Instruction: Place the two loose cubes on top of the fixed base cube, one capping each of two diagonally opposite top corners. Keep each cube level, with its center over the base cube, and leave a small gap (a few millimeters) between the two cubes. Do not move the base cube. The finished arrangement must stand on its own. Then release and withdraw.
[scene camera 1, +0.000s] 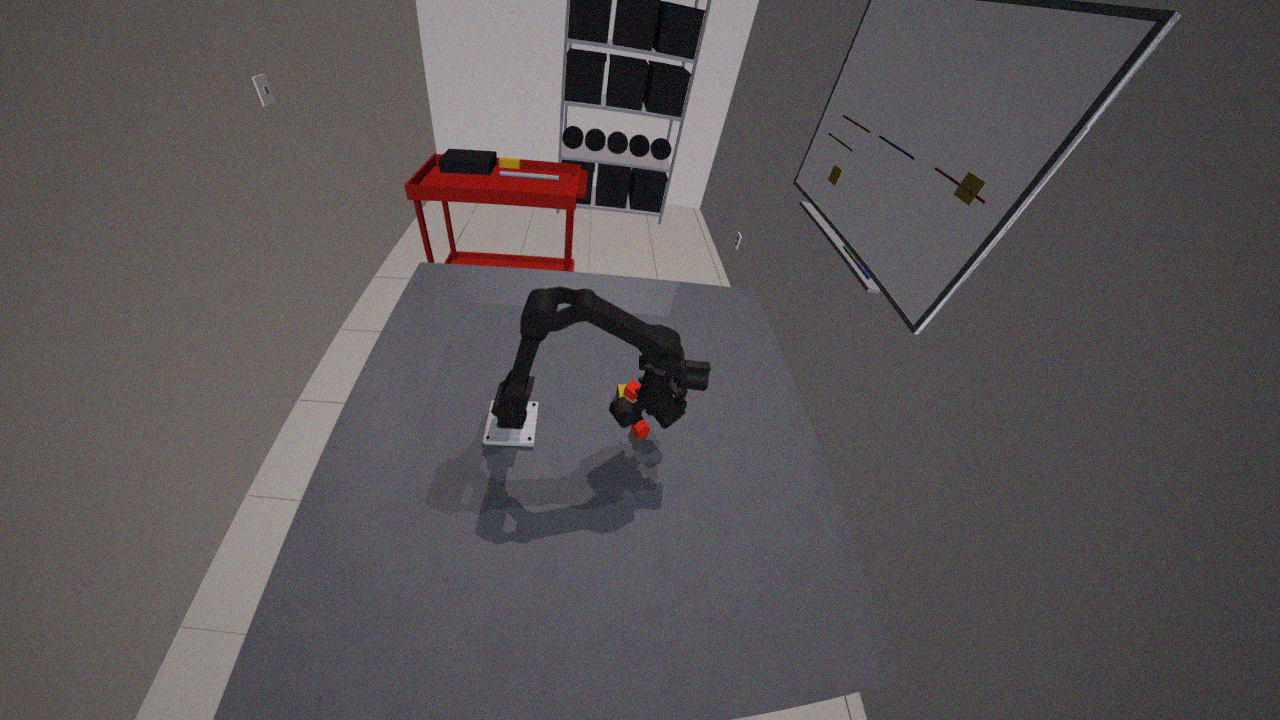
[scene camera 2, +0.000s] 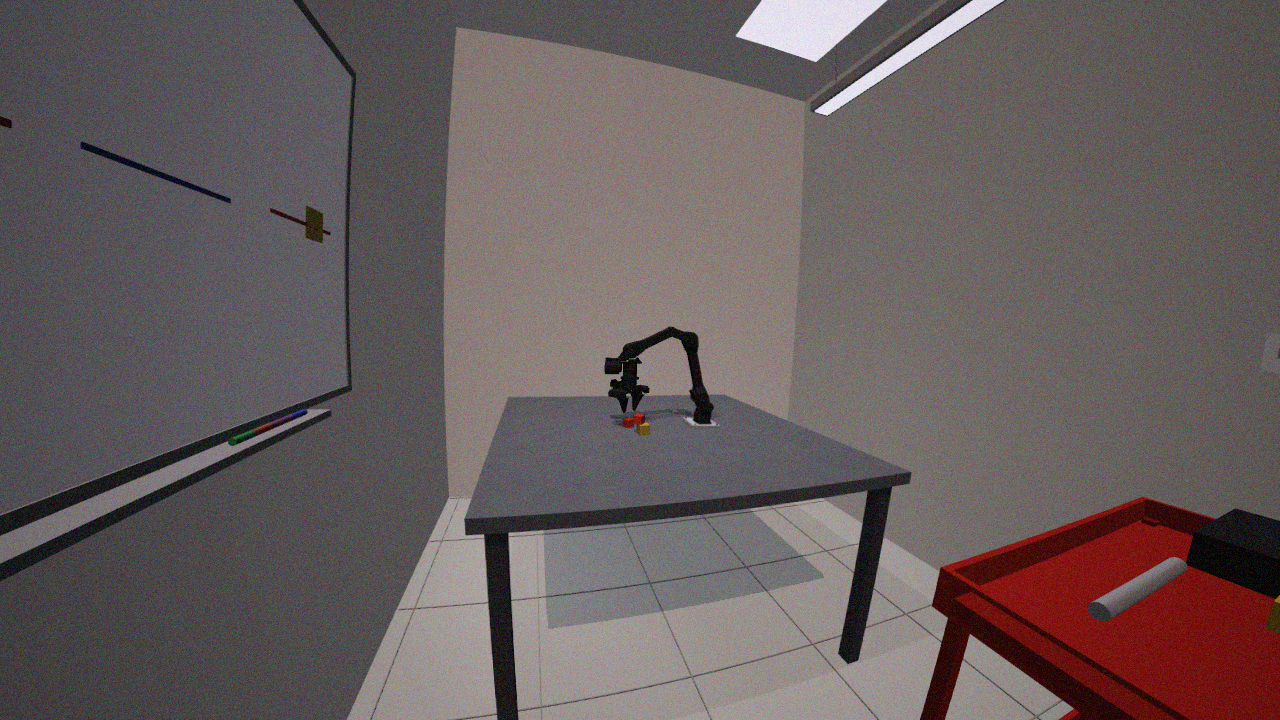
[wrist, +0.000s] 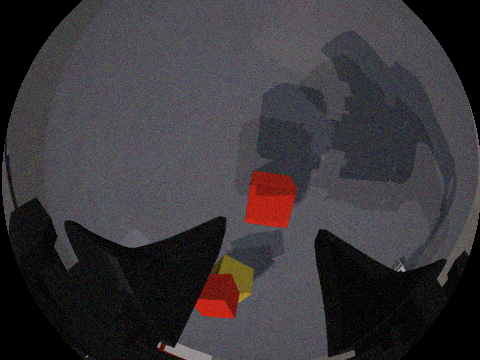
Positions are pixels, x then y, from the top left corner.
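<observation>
Lens distances: my gripper (wrist: 272, 231), 10 cm from the lens; a red cube (wrist: 271, 196), 12 cm from the lens; a red cube (wrist: 219, 298), 15 cm from the lens; a yellow base cube (wrist: 242, 275), 19 cm from the lens.
</observation>
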